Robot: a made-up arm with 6 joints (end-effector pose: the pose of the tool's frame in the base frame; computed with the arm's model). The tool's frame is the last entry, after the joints.
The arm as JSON. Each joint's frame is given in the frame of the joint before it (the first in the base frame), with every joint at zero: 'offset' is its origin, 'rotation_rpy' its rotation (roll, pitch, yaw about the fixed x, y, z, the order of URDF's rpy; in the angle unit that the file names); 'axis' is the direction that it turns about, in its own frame. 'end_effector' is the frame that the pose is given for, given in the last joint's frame.
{
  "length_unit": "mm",
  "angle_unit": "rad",
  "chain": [
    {
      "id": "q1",
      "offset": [
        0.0,
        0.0,
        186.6
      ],
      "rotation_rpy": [
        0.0,
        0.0,
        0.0
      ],
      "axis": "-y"
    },
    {
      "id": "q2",
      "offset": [
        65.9,
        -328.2,
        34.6
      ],
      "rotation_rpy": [
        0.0,
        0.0,
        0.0
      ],
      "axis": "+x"
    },
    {
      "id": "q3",
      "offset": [
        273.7,
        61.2,
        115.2
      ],
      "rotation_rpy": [
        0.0,
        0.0,
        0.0
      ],
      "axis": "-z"
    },
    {
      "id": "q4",
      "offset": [
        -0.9,
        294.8,
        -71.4
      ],
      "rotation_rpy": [
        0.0,
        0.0,
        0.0
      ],
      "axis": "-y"
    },
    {
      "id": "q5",
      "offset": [
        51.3,
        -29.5,
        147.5
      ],
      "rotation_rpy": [
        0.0,
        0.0,
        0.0
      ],
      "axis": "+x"
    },
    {
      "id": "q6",
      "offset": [
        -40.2,
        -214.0,
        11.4
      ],
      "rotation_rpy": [
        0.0,
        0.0,
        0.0
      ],
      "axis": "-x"
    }
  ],
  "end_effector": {
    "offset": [
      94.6,
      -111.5,
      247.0
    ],
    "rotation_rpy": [
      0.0,
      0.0,
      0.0
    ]
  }
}
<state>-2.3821 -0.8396 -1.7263 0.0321 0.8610 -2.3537</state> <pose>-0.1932 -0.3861 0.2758 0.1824 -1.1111 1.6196</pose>
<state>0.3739 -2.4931 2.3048 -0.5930 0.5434 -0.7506</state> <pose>0.1386 -0.4316 0.2069 -0.0781 -2.4896 0.4294</pose>
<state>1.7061 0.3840 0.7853 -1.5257 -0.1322 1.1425</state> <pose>-0.0920 -0.3271 0.9647 -0.5009 -0.2484 0.3048</pose>
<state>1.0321 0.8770 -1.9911 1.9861 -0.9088 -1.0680</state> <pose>0.5935 -0.5439 0.4941 -1.3516 1.1985 -1.5609</pose>
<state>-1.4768 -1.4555 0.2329 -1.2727 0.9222 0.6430</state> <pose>0.1189 -0.3335 -0.3396 -1.6606 1.8555 -0.3114</pose>
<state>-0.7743 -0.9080 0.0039 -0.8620 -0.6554 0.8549</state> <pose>0.4191 0.1025 -0.4182 -2.1303 1.4143 1.2483</pose>
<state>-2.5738 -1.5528 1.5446 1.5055 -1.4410 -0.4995</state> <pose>-0.9307 -0.1281 0.3311 -1.2158 -1.0770 1.2653</pose>
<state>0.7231 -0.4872 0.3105 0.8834 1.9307 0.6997</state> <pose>0.3173 -0.2230 0.5517 0.3728 -1.4897 0.6926</pose>
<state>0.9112 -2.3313 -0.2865 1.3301 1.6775 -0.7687</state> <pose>0.5865 -0.5225 0.5042 -0.0586 0.2655 0.7384</pose>
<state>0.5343 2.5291 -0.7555 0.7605 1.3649 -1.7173</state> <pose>0.0883 -0.6613 0.7072 -0.0787 0.0060 -0.9330</pose>
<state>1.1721 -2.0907 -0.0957 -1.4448 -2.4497 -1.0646</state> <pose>0.8497 -0.7117 0.6034 -1.3931 1.6951 -1.5706</pose>
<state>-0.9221 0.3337 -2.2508 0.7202 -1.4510 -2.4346</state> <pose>0.6074 -0.5363 0.0560 2.5009 0.5097 1.6348</pose>
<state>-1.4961 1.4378 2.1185 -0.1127 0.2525 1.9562</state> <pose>-0.1035 -0.5677 -0.3661 -0.0190 -2.6712 -0.0856</pose>
